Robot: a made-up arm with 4 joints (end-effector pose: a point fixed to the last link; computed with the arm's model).
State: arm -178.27 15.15 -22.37 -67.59
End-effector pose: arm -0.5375 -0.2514 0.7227 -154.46 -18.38 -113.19
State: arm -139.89 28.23 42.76 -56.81
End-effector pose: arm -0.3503 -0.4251 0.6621 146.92 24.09 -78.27
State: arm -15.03 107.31 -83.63 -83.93
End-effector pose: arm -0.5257 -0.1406 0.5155 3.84 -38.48 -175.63
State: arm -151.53 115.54 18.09 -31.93
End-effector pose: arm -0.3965 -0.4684 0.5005 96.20 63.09 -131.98
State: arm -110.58 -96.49 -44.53 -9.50
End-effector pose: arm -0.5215 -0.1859 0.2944 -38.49 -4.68 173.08
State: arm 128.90 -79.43 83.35 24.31
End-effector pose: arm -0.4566 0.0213 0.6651 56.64 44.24 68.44
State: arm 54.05 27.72 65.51 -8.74
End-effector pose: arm -0.2668 0.2193 0.6173 33.17 17.93 19.99
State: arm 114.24 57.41 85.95 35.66
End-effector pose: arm -0.0397 -0.1580 0.7947 142.37 45.59 12.11
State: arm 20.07 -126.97 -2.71 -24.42
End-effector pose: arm -0.3966 0.1407 0.8245 178.03 -34.27 -159.83
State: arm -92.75 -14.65 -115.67 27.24
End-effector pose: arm -0.3629 0.0900 0.3675 -99.01 -18.73 134.75
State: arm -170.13 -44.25 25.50 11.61
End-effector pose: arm -0.5200 -0.2390 0.7631 77.19 -54.63 76.71
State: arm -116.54 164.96 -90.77 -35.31
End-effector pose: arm -0.3470 -0.3745 0.6180 77.42 -4.77 -138.10
